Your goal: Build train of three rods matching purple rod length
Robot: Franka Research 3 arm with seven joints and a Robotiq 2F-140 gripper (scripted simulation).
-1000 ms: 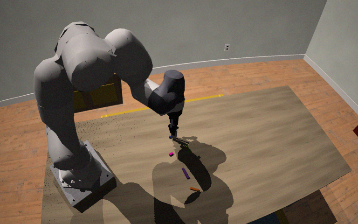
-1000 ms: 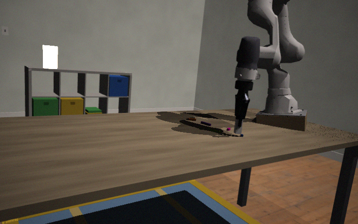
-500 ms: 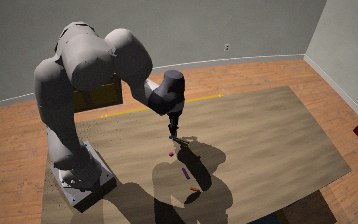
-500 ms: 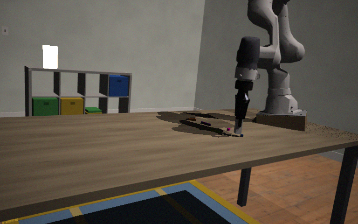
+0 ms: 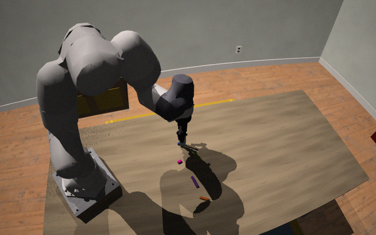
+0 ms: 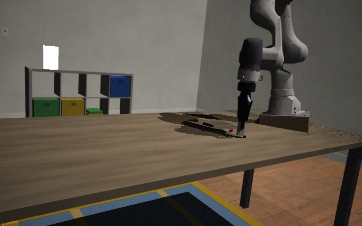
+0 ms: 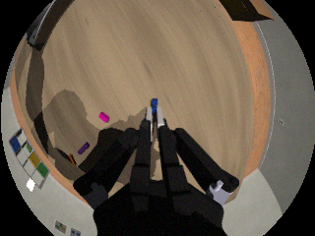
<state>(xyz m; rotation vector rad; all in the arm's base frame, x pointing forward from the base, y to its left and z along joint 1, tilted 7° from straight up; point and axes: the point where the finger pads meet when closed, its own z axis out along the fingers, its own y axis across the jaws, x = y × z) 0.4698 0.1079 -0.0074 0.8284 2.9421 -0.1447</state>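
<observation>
Right now my hand is 310 mm to the left of the orange rod and 40 mm above it. The rest, counted from my hand: lime rod: 90 mm to the right, 50 mm ahead, 40 mm below; then magenta rod: 90 mm to the right, 40 mm below, 40 mm behind; then purple rod: 220 mm to the right, 40 mm below, 10 mm behind.
</observation>
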